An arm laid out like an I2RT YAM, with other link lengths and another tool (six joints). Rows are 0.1 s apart.
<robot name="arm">
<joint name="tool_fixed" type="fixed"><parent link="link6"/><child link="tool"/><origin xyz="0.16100 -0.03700 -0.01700" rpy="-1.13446 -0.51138 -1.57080"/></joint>
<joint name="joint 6" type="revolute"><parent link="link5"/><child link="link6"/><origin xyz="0.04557 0.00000 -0.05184" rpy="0.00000 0.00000 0.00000"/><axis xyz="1 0 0"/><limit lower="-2.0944" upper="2.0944"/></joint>
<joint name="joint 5" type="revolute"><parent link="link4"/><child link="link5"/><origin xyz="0.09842 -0.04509 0.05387" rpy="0.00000 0.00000 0.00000"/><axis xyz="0 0 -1"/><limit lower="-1.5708" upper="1.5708"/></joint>
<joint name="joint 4" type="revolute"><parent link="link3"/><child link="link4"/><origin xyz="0.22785 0.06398 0.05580" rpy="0.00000 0.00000 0.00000"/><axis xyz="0 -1 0"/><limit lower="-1.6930" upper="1.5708"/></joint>
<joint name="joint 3" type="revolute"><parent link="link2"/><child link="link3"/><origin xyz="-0.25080 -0.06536 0.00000" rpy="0.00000 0.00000 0.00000"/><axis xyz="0 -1 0"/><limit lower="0.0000" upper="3.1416"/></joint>
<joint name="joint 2" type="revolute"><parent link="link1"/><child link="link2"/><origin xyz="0.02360 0.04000 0.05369" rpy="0.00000 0.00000 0.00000"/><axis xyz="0 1 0"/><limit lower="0.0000" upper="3.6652"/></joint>
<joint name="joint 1" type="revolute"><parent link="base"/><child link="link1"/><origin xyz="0.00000 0.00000 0.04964" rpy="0.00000 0.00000 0.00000"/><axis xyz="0 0 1"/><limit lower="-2.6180" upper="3.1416"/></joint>
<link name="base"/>
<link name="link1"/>
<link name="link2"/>
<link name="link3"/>
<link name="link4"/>
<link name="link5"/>
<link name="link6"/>
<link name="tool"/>
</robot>
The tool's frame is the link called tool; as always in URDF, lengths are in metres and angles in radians.
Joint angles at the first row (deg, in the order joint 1, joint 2, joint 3, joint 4, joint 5, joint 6):
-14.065 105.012 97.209 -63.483 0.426 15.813
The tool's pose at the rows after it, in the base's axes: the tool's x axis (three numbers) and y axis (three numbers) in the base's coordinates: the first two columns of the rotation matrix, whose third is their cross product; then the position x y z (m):
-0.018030, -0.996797, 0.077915, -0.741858, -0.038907, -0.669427, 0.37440, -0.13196, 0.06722
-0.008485, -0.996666, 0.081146, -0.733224, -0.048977, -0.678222, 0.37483, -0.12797, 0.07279
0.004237, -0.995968, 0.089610, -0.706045, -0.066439, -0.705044, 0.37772, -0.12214, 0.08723
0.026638, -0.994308, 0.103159, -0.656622, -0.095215, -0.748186, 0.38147, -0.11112, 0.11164
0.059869, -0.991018, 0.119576, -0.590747, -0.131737, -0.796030, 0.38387, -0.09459, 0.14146
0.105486, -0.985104, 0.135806, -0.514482, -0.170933, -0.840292, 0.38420, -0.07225, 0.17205
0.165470, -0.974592, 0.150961, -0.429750, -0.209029, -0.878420, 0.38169, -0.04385, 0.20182
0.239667, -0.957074, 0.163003, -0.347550, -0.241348, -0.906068, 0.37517, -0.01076, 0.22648
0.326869, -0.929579, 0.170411, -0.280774, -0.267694, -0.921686, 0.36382, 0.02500, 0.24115
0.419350, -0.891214, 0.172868, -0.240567, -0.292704, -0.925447, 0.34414, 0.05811, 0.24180
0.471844, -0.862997, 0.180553, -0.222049, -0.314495, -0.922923, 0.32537, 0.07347, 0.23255
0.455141, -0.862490, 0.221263, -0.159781, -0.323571, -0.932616, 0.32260, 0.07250, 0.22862
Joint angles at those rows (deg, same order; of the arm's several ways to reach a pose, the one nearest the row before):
-13.781 105.777 96.969 -63.461 0.426 15.813
-13.190 104.750 96.793 -63.592 0.448 15.792
-12.272 102.521 96.794 -63.593 0.448 15.792
-10.611 98.761 96.793 -63.570 0.426 15.814
-8.185 94.148 96.792 -63.592 0.426 15.814
-4.929 89.385 96.794 -63.592 0.426 15.813
-0.731 84.684 96.793 -63.571 0.427 15.814
4.318 80.421 96.551 -63.592 0.427 15.814
10.066 76.706 95.437 -63.593 0.427 15.814
16.010 72.728 92.267 -63.701 0.448 15.792
19.836 68.599 87.242 -62.936 1.060 15.726
21.562 63.244 79.550 -57.145 3.792 15.595

